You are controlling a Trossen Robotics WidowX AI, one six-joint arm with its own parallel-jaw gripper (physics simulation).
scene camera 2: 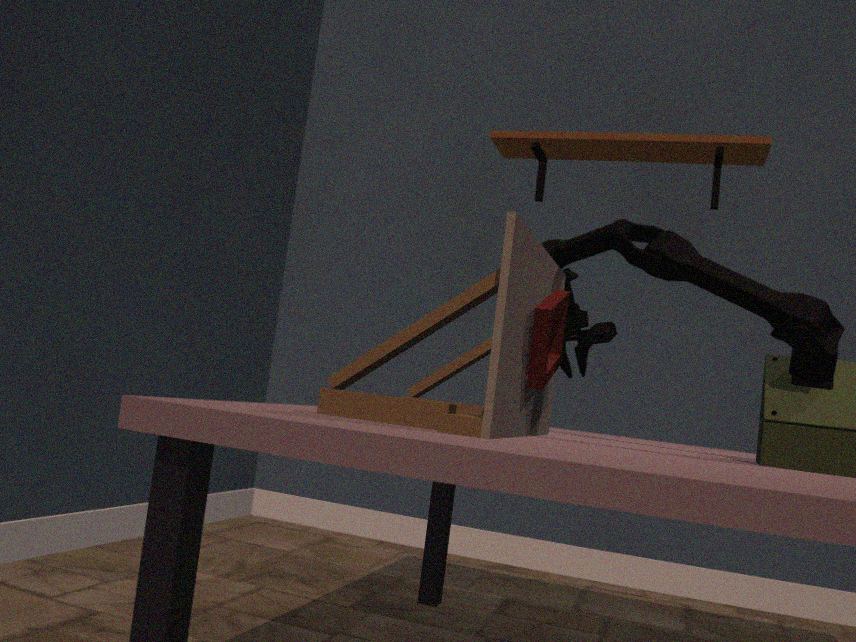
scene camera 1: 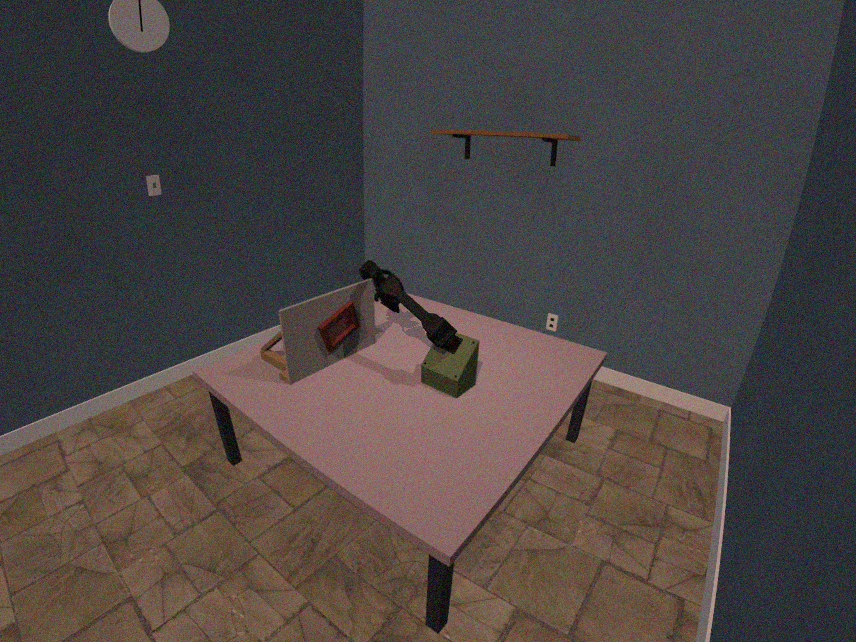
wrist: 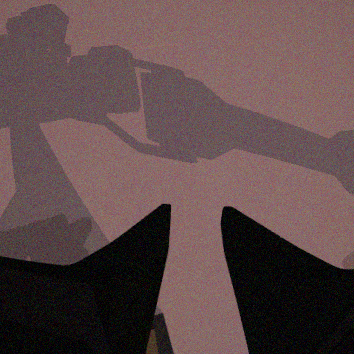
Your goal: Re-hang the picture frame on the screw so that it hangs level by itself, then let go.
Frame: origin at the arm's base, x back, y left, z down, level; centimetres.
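Where they show: gripper, fingertip midpoint: (scene camera 2: 577, 377) (scene camera 1: 397, 312) (wrist: 195, 213); arm's base at its link origin: (scene camera 2: 812, 374) (scene camera 1: 451, 343).
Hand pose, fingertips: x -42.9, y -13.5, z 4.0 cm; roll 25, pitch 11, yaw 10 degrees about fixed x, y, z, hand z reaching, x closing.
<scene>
Each offset is from my fingertips to the centre of the thing. "pt": to the spot under its first point.
The red picture frame @[dx +1.9, dy +34.1, dz -4.4 cm] (scene camera 1: 336, 316) (scene camera 2: 539, 342) is against the front of the upright grey board @[pt dx +1.5, dy +50.9, dz -1.7 cm] (scene camera 1: 304, 345) (scene camera 2: 500, 345). It is tilted on the board, with its far side higher in scene camera 1. The screw cannot be made out. My gripper (scene camera 1: 394, 306) (scene camera 2: 575, 373) (wrist: 195, 213) points down beyond the board's far edge, apart from the frame. Its fingers stand a short way apart, and the pink table shows through the gap in the wrist view. No held thing shows between the tips. The picture frame does not show in the wrist view.
Wooden braces @[dx -12.0, dy +54.8, dz -1.7 cm] (scene camera 2: 414, 328) and a wooden base @[pt dx -13.2, dy +56.8, dz +9.9 cm] (scene camera 2: 394, 409) support the board from behind. My arm rises from a green block (scene camera 1: 442, 378) (scene camera 2: 802, 442) on the pink table (scene camera 1: 414, 442) (scene camera 2: 345, 442). A brown piece with a dark edge @[pt dx -1.9, dy +12.2, dz +9.3 cm] (wrist: 163, 327) shows low in the wrist view.
</scene>
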